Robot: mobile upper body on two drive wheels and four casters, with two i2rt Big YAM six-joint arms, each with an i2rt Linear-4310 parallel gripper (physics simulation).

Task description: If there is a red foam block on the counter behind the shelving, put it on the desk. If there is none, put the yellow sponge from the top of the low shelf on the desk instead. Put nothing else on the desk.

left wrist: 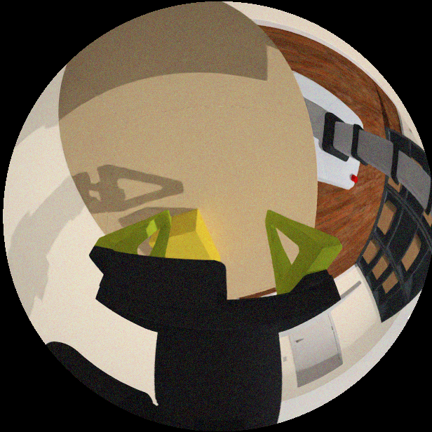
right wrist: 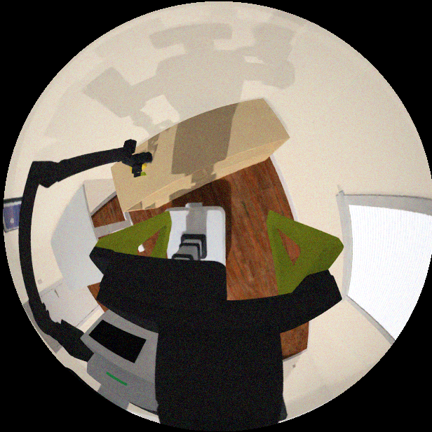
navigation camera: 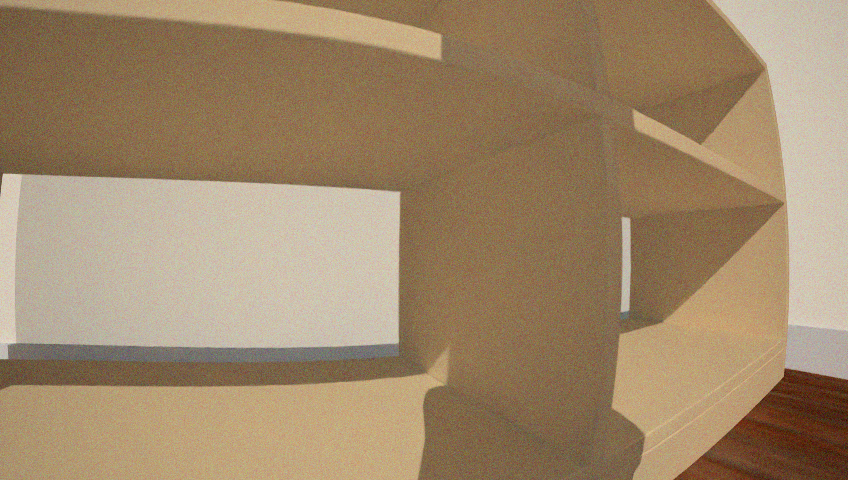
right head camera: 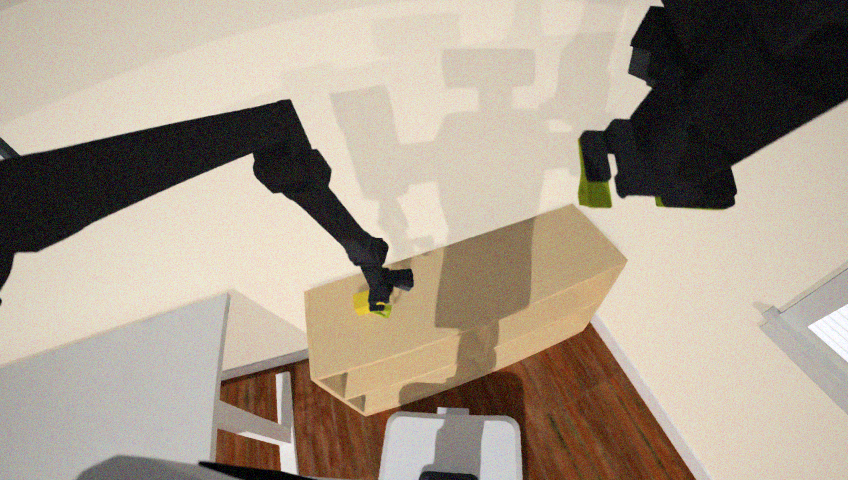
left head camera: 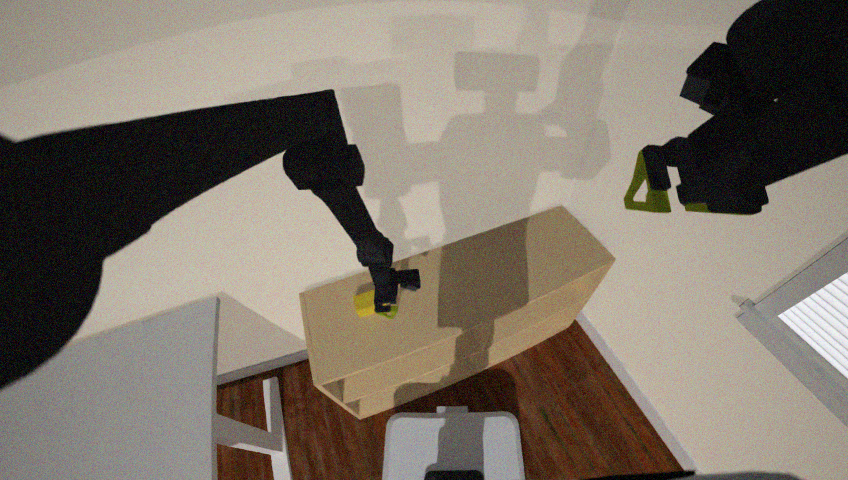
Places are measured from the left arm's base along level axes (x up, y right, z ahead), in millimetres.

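Pixels of known places: left gripper, fingertip midpoint: (right head camera: 388,305) (left head camera: 391,306); right gripper, fingertip midpoint: (right head camera: 619,200) (left head camera: 656,204).
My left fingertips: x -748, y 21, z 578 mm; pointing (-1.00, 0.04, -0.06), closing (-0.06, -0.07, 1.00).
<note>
Behind a point stands the place of what it marks.
The yellow sponge (left head camera: 363,303) {x -755, y -76, z 593 mm} (right head camera: 361,303) {x -755, y -77, z 587 mm} (left wrist: 194,244) lies on top of the low wooden shelf (left head camera: 339,350) {x -800, y -145, z 440 mm} (right head camera: 339,350) {x -799, y -134, z 429 mm} (left wrist: 200,125) (right wrist: 255,120), near one end. My left gripper (left head camera: 386,308) {x -748, y 21, z 578 mm} (right head camera: 379,308) {x -748, y 21, z 578 mm} (left wrist: 217,215) is open beside and above the sponge. In the left wrist view its left-hand finger overlaps the sponge, part of which shows in the gap; the other finger is well clear. My right gripper (left head camera: 677,205) (right head camera: 631,202) {x -132, y 451, z 349 mm} (right wrist: 218,216) is open and empty, high at the right. A pale grey table top (left head camera: 148,368) {x -690, y -755, z 270 mm} (right head camera: 148,368) {x -690, y -803, z 220 mm} stands at the left. No red foam block shows.
My pale base (left head camera: 410,440) {x -1150, y 64, z 211 mm} (right head camera: 410,440) {x -1150, y 72, z 208 mm} stands close before the shelf. The shelf's panels (navigation camera: 505,267) {x -1189, y 300, z 656 mm} fill much of the navigation view. Walls rise behind the shelf and at the right, with a window blind (left head camera: 827,327) {x -484, y 1203, z 287 mm} (right wrist: 385,265). Dark lattice shelving (left wrist: 378,267) shows in the left wrist view.
</note>
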